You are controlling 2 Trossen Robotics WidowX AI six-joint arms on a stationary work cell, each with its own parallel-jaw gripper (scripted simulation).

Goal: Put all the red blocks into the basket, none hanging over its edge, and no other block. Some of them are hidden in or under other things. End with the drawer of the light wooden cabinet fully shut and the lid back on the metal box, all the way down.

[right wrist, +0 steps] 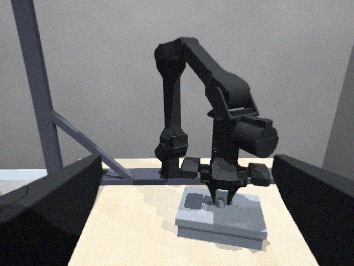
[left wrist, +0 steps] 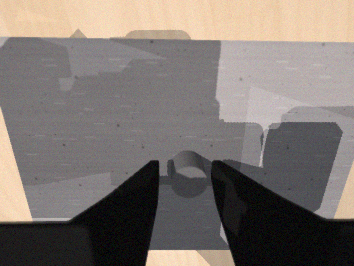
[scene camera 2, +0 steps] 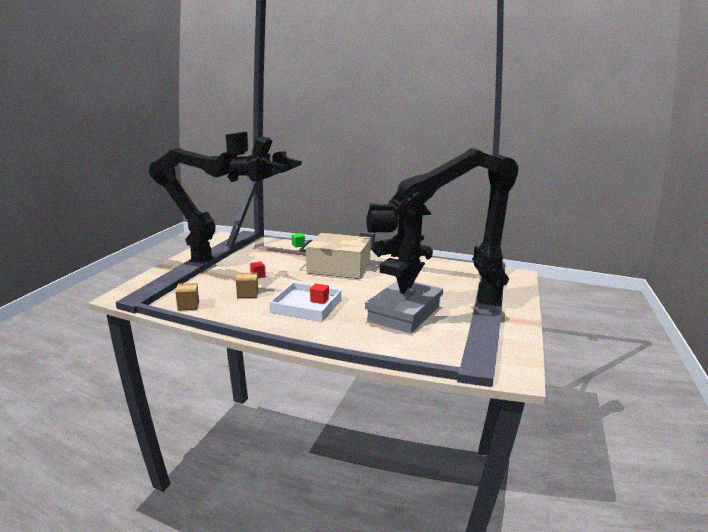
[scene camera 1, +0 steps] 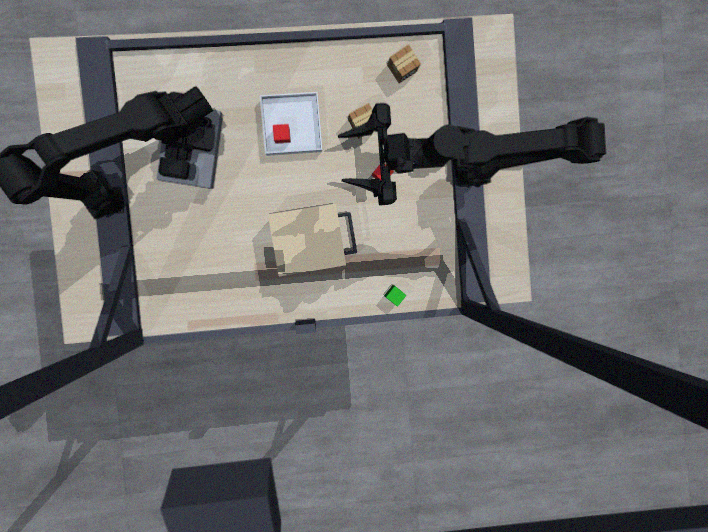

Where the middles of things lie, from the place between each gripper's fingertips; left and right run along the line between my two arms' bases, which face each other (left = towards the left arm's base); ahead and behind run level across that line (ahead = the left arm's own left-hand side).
Now: left hand point(scene camera 2: 405, 291) 5 cm above the grey metal lid point(scene camera 2: 409, 306). From my left hand the other things lie so: white basket point(scene camera 1: 300, 111): 4 cm ahead, 25 cm to the right, 8 cm below; metal box point(scene camera 2: 388, 321): 7 cm below; light wooden cabinet point(scene camera 1: 309, 239): 26 cm behind, 27 cm to the right, 6 cm below.
Right now my right hand is 30 cm above the light wooden cabinet, 14 cm past it and 11 cm to the right of it. Round my right hand: white basket 33 cm below, 16 cm ahead, 13 cm to the left; then metal box 39 cm to the left, 32 cm below, 11 cm ahead; then grey metal lid 39 cm to the left, 29 cm below, 11 cm ahead.
